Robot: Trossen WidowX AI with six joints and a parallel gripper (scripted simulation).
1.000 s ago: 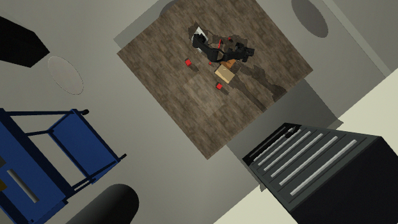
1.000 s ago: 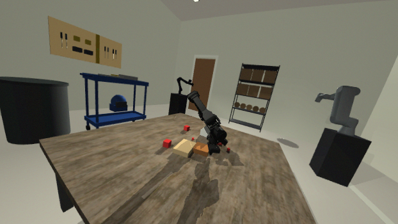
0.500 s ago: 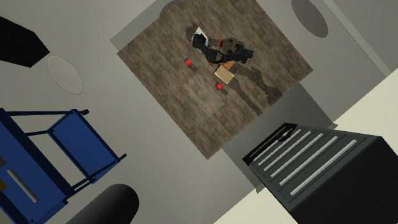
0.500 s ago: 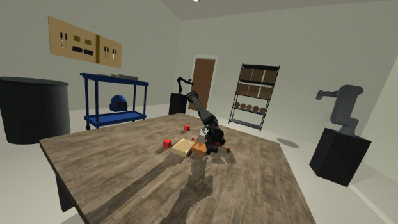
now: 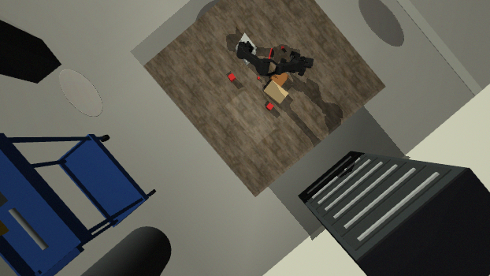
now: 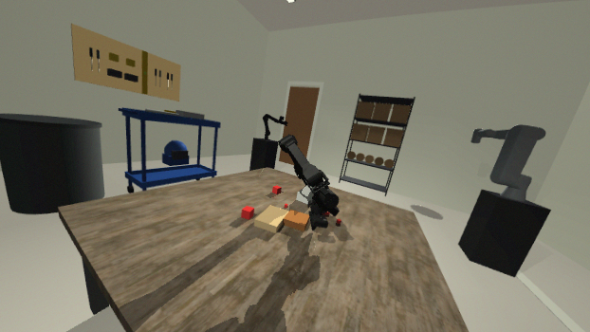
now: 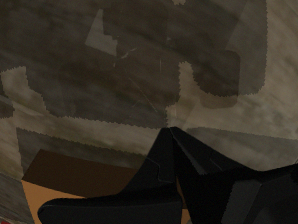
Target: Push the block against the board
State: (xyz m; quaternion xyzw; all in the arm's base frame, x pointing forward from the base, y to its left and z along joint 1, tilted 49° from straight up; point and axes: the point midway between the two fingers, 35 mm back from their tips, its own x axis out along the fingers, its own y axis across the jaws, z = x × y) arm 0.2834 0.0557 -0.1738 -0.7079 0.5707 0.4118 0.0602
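My gripper tip is 9 cm to the left of the orange square block, 1 cm below it and 1 cm past it. From my gripper tip the other things lie so: tan board (18 cm to the right, 6 cm ahead, 1 cm above).
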